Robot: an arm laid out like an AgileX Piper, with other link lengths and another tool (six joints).
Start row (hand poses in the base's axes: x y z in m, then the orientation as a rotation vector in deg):
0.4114, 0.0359, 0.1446, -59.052, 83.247, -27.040
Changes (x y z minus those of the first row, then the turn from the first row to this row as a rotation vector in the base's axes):
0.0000, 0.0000, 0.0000, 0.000, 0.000, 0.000
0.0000, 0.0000, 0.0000, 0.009, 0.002, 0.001
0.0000, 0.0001, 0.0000, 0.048, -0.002, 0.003
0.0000, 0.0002, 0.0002, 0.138, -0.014, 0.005
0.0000, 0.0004, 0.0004, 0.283, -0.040, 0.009
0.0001, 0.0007, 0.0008, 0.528, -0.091, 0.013
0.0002, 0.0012, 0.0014, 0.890, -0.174, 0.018
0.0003, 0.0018, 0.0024, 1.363, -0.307, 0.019
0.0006, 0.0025, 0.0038, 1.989, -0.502, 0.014
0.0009, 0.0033, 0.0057, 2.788, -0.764, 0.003
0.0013, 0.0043, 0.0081, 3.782, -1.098, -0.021
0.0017, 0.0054, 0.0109, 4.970, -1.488, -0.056
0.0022, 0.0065, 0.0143, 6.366, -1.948, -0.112
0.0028, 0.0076, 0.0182, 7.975, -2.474, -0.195
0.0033, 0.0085, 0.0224, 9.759, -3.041, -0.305
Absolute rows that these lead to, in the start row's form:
0.4114, 0.0359, 0.1446, -59.052, 83.247, -27.040
0.4114, 0.0359, 0.1446, -59.046, 83.249, -27.031
0.4114, 0.0360, 0.1446, -59.015, 83.248, -27.002
0.4114, 0.0361, 0.1448, -58.941, 83.246, -26.937
0.4114, 0.0363, 0.1450, -58.819, 83.235, -26.834
0.4115, 0.0366, 0.1454, -58.608, 83.213, -26.666
0.4116, 0.0371, 0.1460, -58.294, 83.173, -26.422
0.4117, 0.0377, 0.1470, -57.870, 83.101, -26.118
0.4120, 0.0384, 0.1484, -57.299, 82.991, -25.730
0.4123, 0.0392, 0.1503, -56.562, 82.840, -25.245
0.4127, 0.0402, 0.1527, -55.636, 82.647, -24.653
0.4131, 0.0413, 0.1555, -54.528, 82.422, -23.947
0.4136, 0.0424, 0.1589, -53.218, 82.157, -23.131
0.4142, 0.0435, 0.1628, -51.699, 81.856, -22.204
0.4147, 0.0444, 0.1670, -50.010, 81.534, -21.185

